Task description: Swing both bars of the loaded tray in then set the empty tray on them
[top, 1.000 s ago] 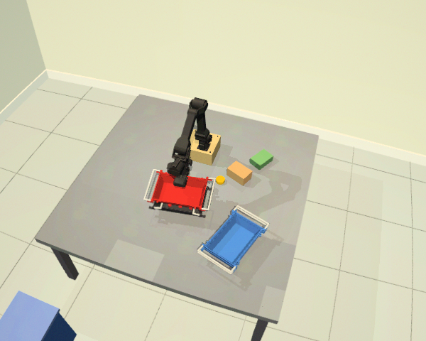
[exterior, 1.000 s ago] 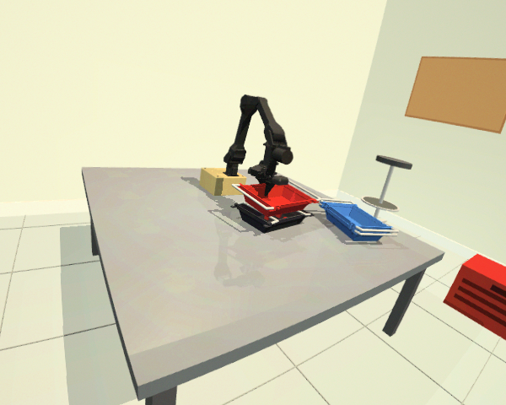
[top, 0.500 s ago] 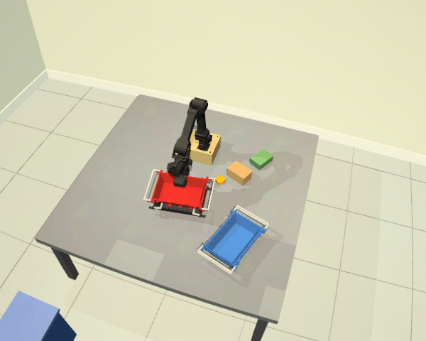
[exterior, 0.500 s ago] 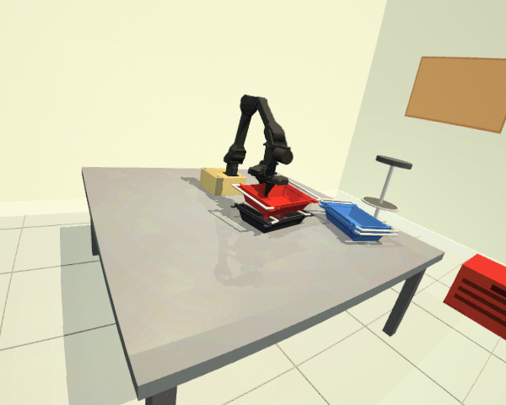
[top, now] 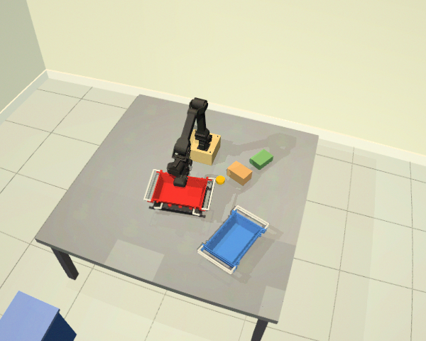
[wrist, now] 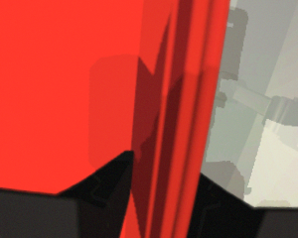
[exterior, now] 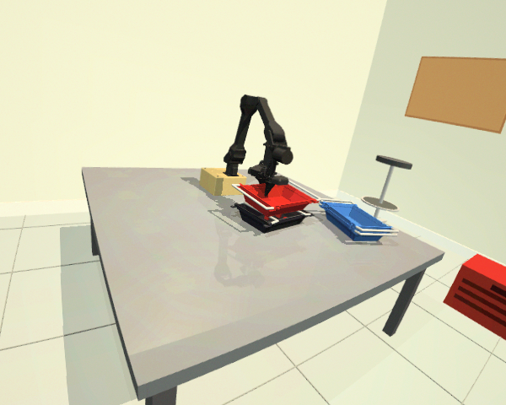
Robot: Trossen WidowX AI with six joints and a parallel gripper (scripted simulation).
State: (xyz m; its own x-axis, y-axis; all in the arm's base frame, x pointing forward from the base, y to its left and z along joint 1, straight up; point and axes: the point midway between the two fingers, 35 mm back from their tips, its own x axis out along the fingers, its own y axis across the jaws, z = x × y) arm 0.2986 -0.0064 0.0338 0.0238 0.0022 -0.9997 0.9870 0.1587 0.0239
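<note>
My gripper tip is now 8 cm short of the red tray, 2 cm below it and 1 cm to the right of it. From my gripper tip the other things lie so: orange block (25 cm to the left, 23 cm behind, 6 cm below); green block (39 cm behind, 34 cm to the left, 7 cm below); yellow disc (16 cm to the left, 16 cm behind, 8 cm below).
</note>
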